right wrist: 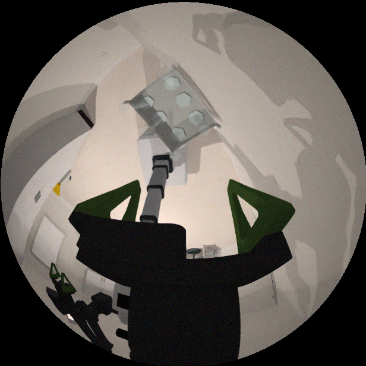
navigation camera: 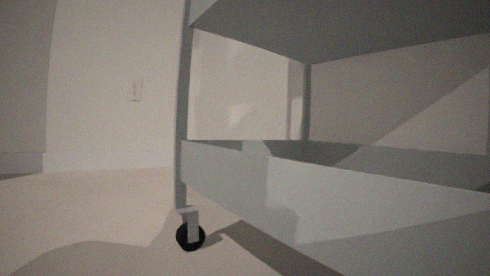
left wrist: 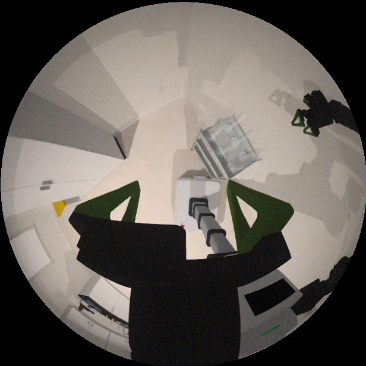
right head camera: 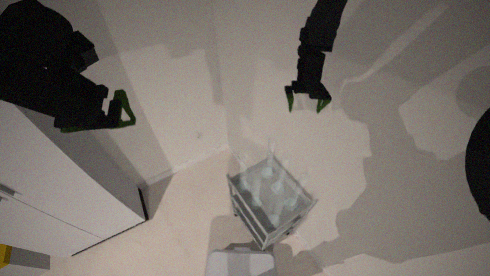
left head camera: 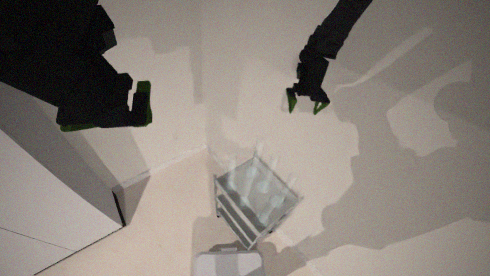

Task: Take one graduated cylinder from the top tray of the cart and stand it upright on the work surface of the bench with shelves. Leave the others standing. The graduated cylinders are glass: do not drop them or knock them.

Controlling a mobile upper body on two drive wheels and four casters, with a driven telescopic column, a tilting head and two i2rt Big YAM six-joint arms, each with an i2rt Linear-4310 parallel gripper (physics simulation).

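Frame: origin at the left arm's base, x back, y left, z down, level; centimetres.
Seen in the pictures: left gripper, fingertip midpoint: (right head camera: 116, 123) (left head camera: 126, 120); right gripper, fingertip midpoint: (right head camera: 303, 112) (left head camera: 302, 113).
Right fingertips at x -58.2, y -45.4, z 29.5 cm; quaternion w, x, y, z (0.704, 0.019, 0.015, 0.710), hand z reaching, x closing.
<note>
A point is followed by its place in that frame.
Several clear glass graduated cylinders (left head camera: 276, 201) @(y -41.7, x -41.8, z 66.3 cm) (right head camera: 267, 171) @(y -38.6, x -76.3, z 94.2 cm) (left wrist: 231, 124) (right wrist: 184, 99) stand on the top tray of the grey cart (left head camera: 216, 192) @(y -14.0, x -69.3, z 111.8 cm) (right head camera: 231, 190) @(y -13.9, x -69.5, z 110.1 cm) (right wrist: 196, 138) (navigation camera: 182, 100) @(y -13.6, x -69.3, z 138.8 cm). My left gripper (left head camera: 107, 126) (right head camera: 102, 125) (left wrist: 183, 185) (right wrist: 56, 266) is open and empty, high up and left of the cart in the head views. My right gripper (left head camera: 303, 111) @(y -45.4, x -58.2, z 29.5 cm) (right head camera: 305, 110) @(y -45.4, x -58.2, z 29.5 cm) (left wrist: 297, 127) (right wrist: 183, 184) is open and empty, above the cart in the head pictures and apart from the cylinders. A brown shelf with small items (left wrist: 95, 306) shows at the lower left of the left wrist view; I cannot tell if it is the bench.
My pale base (left head camera: 227, 262) @(y -21.0, x -23.7, z 139.3 cm) (right head camera: 241, 262) @(y -22.4, x -23.0, z 139.4 cm) (left wrist: 183, 192) stands close to the cart. A large white cabinet (left head camera: 50, 200) @(y 84.3, x -43.9, z 83.2 cm) (right head camera: 65, 190) @(y 89.3, x -40.5, z 75.7 cm) is at the left. A yellow object (right head camera: 5, 255) @(y 175.0, x 8.3, z 121.2 cm) (left wrist: 59, 207) (right wrist: 57, 189) lies beyond it. A dark stool (right wrist: 194, 251) is far off. Walls meet behind the cart.
</note>
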